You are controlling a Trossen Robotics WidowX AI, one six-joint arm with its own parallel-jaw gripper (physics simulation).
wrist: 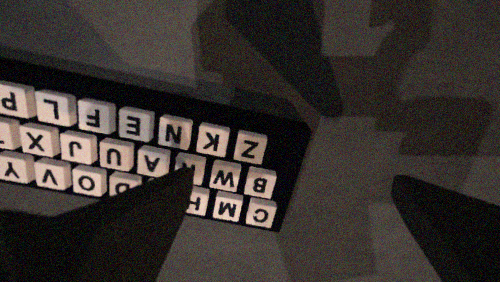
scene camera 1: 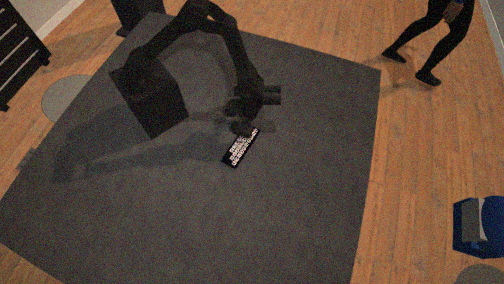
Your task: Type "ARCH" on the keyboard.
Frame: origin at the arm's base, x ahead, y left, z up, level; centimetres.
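Where they show: gripper, fingertip midpoint: (wrist: 290, 180) (scene camera 1: 250, 125); arm's base, link origin: (scene camera 1: 137, 87).
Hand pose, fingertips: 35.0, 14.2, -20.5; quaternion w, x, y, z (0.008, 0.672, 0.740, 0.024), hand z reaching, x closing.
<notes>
Each offset is from my fingertips to the top centre of the thing, as dx, dy, dz. Level surfaces: height alone.
The black keyboard {+0.1, -8.6, -0.6} (scene camera 1: 241, 150) (wrist: 287, 145) lies flat, its white letter keys upside down in the wrist view. My gripper (scene camera 1: 243, 125) (wrist: 290, 180) is open and empty at one end of the keyboard. In the wrist view its left fingertip overlaps the lower part of the R key {+0.5, -4.7, -0.6} (wrist: 192, 166); whether it touches the key I cannot tell. The right finger appears beyond the keyboard's end. The A key {+0.3, -6.5, -0.6} (wrist: 153, 161) shows just left of R. The H key {+2.2, -4.5, -0.6} (wrist: 197, 202) is partly covered by the left finger. The C key {+2.6, -1.0, -0.6} (wrist: 261, 214) shows in full at the corner.
The keyboard lies on a dark grey mat {dz -2.4} (scene camera 1: 200, 225). The arm's black base block (scene camera 1: 155, 105) stands to the left. A blue object (scene camera 1: 492, 225) is at the far right, and a person's dark legs (scene camera 1: 440, 45) show at the upper right. Arm shadows cross the mat.
</notes>
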